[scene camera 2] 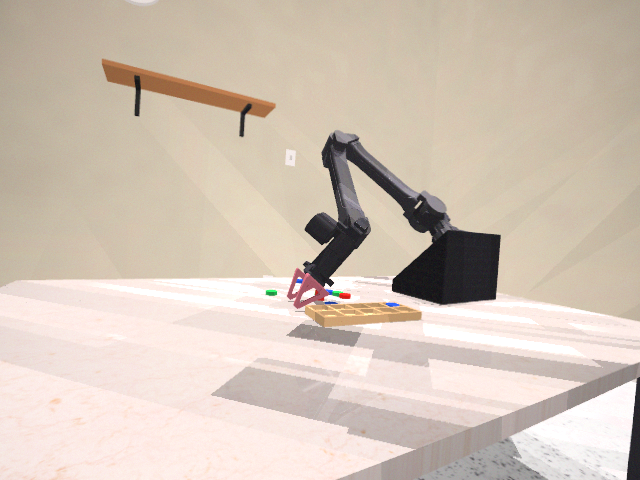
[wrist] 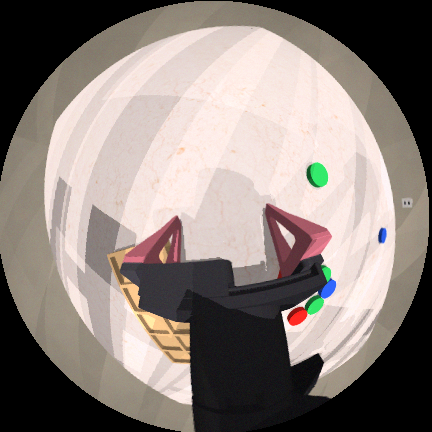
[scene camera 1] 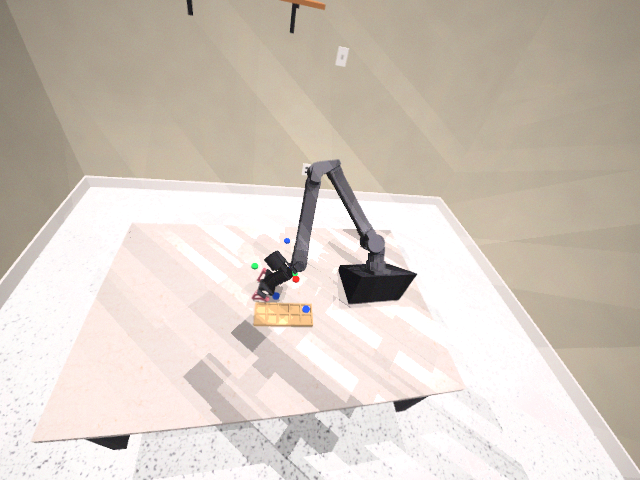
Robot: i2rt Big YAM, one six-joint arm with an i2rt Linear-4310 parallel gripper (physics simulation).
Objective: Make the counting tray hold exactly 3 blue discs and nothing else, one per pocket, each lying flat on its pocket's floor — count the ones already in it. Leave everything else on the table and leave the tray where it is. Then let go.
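Observation:
The wooden counting tray (scene camera 1: 283,325) (scene camera 2: 372,320) (wrist: 115,260) has two rows of pockets. A blue disc (scene camera 1: 306,309) (scene camera 2: 392,304) is in the back-row pocket at its right end in scene camera 1. My gripper (scene camera 1: 255,289) (scene camera 2: 293,302) (wrist: 222,213) is open and empty, low over the table behind the tray's left end. Another blue disc (scene camera 1: 276,296) (scene camera 2: 330,302) lies on the table between the gripper body and the tray; the gripper body hides it in the wrist view. A third blue disc (scene camera 1: 286,240) (scene camera 2: 299,281) (wrist: 382,235) lies far back. A fourth blue disc (scene camera 2: 329,292) (wrist: 327,289) lies among green discs.
A lone green disc (scene camera 1: 254,266) (scene camera 2: 271,292) (wrist: 317,175) lies behind the gripper. A red disc (scene camera 1: 295,279) (scene camera 2: 345,296) (wrist: 297,316) and a green disc (scene camera 2: 337,293) (wrist: 315,305) lie beside the fourth blue disc. Another red disc (scene camera 2: 321,296) is partly hidden by a finger.

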